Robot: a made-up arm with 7 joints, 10 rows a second.
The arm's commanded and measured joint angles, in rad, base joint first. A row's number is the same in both.
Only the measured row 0 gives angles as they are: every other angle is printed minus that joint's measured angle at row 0.
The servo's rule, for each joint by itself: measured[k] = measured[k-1] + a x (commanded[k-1-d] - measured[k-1]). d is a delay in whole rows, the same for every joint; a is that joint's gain. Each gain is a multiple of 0.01, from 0.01 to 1. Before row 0 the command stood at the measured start. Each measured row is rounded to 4 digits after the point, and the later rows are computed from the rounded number. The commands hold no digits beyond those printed.
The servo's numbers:
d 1
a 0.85 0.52 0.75 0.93 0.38 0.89 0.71
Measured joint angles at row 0:
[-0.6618, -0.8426, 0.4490, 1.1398, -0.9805, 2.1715, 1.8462]
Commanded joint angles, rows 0 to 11:
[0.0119, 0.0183, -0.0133, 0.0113, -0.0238, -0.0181, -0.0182]
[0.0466, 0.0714, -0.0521, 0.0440, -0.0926, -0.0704, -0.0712]
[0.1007, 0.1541, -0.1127, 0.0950, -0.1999, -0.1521, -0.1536]
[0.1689, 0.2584, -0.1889, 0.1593, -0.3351, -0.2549, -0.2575]
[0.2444, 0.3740, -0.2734, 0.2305, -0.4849, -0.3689, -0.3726]
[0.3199, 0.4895, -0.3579, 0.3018, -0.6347, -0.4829, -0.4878]
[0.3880, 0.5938, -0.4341, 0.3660, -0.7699, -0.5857, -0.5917]
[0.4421, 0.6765, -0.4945, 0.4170, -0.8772, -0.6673, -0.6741]
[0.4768, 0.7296, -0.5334, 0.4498, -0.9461, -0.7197, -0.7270]
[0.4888, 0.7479, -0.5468, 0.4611, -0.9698, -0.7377, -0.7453]
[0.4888, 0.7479, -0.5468, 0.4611, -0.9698, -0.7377, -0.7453]
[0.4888, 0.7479, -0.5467, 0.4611, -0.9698, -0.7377, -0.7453]
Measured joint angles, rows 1 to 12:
[0.0000, 0.0000, 0.0000, 0.0000, 0.0000, 0.0000, 0.0000]
[0.0101, 0.0095, -0.0100, 0.0105, -0.0090, -0.0161, -0.0129]
[0.0411, 0.0417, -0.0416, 0.0417, -0.0408, -0.0644, -0.0543]
[0.0918, 0.1001, -0.0949, 0.0913, -0.1013, -0.1425, -0.1248]
[0.1573, 0.1824, -0.1654, 0.1545, -0.1901, -0.2425, -0.2190]
[0.2313, 0.2820, -0.2464, 0.2252, -0.3021, -0.3550, -0.3281]
[0.3066, 0.3899, -0.3300, 0.2964, -0.4285, -0.4688, -0.4415]
[0.3758, 0.4959, -0.4081, 0.3611, -0.5582, -0.5728, -0.5481]
[0.4322, 0.5898, -0.4729, 0.4131, -0.6794, -0.6569, -0.6376]
[0.4701, 0.6625, -0.5183, 0.4472, -0.7807, -0.7128, -0.7011]
[0.4860, 0.7069, -0.5397, 0.4601, -0.8526, -0.7350, -0.7325]
[0.4884, 0.7282, -0.5450, 0.4610, -0.8971, -0.7374, -0.7416]

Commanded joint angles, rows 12 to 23:
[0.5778, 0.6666, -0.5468, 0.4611, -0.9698, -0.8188, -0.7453]
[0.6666, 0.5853, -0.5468, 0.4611, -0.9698, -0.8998, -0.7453]
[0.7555, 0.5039, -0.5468, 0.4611, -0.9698, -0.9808, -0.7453]
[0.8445, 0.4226, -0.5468, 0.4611, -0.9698, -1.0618, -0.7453]
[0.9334, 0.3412, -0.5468, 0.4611, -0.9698, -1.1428, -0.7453]
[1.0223, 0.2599, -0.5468, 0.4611, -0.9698, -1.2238, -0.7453]
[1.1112, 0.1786, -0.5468, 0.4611, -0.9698, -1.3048, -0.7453]
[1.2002, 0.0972, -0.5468, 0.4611, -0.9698, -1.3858, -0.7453]
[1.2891, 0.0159, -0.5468, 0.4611, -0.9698, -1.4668, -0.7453]
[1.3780, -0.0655, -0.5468, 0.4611, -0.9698, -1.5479, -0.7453]
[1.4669, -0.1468, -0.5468, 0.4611, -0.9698, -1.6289, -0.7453]
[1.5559, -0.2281, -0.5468, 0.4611, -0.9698, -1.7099, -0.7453]
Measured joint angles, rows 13 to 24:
[0.4887, 0.7384, -0.5463, 0.4611, -0.9247, -0.7377, -0.7442]
[0.5644, 0.7011, -0.5467, 0.4611, -0.9418, -0.8099, -0.7450]
[0.6513, 0.6409, -0.5468, 0.4611, -0.9524, -0.8899, -0.7452]
[0.7399, 0.5697, -0.5468, 0.4611, -0.9590, -0.9708, -0.7453]
[0.8288, 0.4932, -0.5468, 0.4611, -0.9631, -1.0518, -0.7453]
[0.9177, 0.4142, -0.5468, 0.4611, -0.9656, -1.1328, -0.7453]
[1.0066, 0.3340, -0.5468, 0.4611, -0.9672, -1.2138, -0.7453]
[1.0955, 0.2532, -0.5468, 0.4611, -0.9682, -1.2948, -0.7453]
[1.1845, 0.1721, -0.5468, 0.4611, -0.9688, -1.3758, -0.7453]
[1.2734, 0.0909, -0.5468, 0.4611, -0.9692, -1.4568, -0.7453]
[1.3623, 0.0096, -0.5468, 0.4611, -0.9694, -1.5379, -0.7453]
[1.4512, -0.0717, -0.5468, 0.4611, -0.9696, -1.6189, -0.7453]

